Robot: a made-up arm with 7 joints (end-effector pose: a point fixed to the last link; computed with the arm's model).
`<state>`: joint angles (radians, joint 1 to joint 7).
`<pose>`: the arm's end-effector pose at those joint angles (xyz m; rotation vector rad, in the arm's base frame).
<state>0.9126 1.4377 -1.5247 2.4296 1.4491 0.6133 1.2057</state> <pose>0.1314 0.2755 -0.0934 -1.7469 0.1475 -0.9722</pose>
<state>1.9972 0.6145 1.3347 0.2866 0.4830 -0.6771 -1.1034</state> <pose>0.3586 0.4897 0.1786 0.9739 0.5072 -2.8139</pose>
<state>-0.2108 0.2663 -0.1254 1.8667 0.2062 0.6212 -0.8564</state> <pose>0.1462 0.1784 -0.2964 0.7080 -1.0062 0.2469</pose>
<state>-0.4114 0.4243 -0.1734 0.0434 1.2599 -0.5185 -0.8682</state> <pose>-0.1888 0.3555 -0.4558 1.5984 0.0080 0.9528</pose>
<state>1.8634 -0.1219 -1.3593 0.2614 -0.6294 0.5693 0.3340</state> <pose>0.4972 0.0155 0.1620 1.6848 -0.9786 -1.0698</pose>
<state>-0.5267 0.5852 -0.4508 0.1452 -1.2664 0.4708 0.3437</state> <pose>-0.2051 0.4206 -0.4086 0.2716 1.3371 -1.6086</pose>
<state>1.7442 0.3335 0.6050 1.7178 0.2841 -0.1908 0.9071</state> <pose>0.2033 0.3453 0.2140 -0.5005 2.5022 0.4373</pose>
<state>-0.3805 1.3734 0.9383 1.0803 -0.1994 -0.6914 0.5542</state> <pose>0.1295 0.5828 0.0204 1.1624 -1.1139 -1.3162</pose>
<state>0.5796 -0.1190 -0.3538 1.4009 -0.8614 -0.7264 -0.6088</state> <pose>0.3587 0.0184 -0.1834 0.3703 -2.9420 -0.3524</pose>
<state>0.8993 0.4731 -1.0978 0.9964 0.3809 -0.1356 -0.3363</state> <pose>0.4171 0.1922 -0.2259 0.3121 -1.6742 -0.6506</pose>
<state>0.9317 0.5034 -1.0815 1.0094 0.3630 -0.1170 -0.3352</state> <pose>0.4229 0.2052 -0.2072 0.3694 -1.6969 -0.6496</pose>
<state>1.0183 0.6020 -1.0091 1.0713 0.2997 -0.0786 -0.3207</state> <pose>0.4307 0.2447 -0.1469 0.5276 -1.7901 -0.6388</pose>
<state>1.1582 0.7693 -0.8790 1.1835 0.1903 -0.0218 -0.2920</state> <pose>0.4167 0.3065 -0.0431 0.8176 -1.9420 -0.5978</pose>
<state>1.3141 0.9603 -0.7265 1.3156 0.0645 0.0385 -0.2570</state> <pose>0.3600 0.3656 0.0670 1.1977 -2.0801 -0.5078</pose>
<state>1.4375 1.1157 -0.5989 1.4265 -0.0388 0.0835 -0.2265</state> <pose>0.2857 0.4011 0.1398 1.5450 -2.1461 -0.3938</pose>
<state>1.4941 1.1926 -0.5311 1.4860 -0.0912 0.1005 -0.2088</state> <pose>0.2415 0.4130 0.1676 1.7276 -2.1618 -0.3287</pose>
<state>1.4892 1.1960 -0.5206 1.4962 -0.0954 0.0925 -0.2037</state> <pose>0.2389 0.4124 0.1679 1.7340 -2.1718 -0.3412</pose>
